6 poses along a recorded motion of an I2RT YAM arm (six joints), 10 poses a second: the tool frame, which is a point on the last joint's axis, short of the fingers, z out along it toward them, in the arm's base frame.
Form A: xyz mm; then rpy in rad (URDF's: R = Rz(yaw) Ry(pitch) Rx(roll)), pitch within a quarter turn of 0, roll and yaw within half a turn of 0.
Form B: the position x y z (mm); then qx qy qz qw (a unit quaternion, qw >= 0). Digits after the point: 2 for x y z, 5 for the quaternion.
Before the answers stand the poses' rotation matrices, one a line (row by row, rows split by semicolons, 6 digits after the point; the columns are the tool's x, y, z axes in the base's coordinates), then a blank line. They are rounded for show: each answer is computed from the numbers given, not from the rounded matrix.
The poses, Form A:
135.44, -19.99, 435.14, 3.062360, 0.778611, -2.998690
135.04, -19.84, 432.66, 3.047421, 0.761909, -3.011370
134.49, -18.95, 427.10, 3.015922, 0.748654, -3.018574
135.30, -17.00, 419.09, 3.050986, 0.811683, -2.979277
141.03, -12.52, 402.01, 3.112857, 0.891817, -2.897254
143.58, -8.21, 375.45, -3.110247, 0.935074, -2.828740
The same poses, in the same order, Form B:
-0.704633 -0.196990 0.681680; -0.101385 0.978785 0.178047; -0.702291 0.056346 -0.709656
-0.717394 -0.193641 0.669216; -0.093953 0.978711 0.182479; -0.690304 0.068034 -0.720314
-0.727069 -0.206409 0.654802; -0.089897 0.974148 0.207256; -0.680653 0.091825 -0.726828
-0.679232 -0.225719 0.698352; -0.111228 0.972200 0.206047; -0.725447 0.062277 -0.685455
-0.609346 -0.263510 0.747837; -0.151922 0.964488 0.216062; -0.778214 0.018043 -0.627740
-0.564938 -0.283629 0.774855; -0.182744 0.958754 0.217707; -0.804643 -0.018609 -0.593467

135.44, -19.99, 435.14, -0.08099, 0.92102, 0.06362, 0.37566
135.04, -19.84, 432.66, -0.07780, 0.92418, 0.06777, 0.36776
134.49, -18.95, 427.10, -0.08002, 0.92575, 0.08077, 0.36064
135.30, -17.00, 419.09, -0.09223, 0.91336, 0.07344, 0.38972
141.03, -12.52, 402.01, -0.11609, 0.89465, 0.06542, 0.42644
143.58, -8.21, 375.45, -0.13208, 0.88277, 0.05638, 0.44731

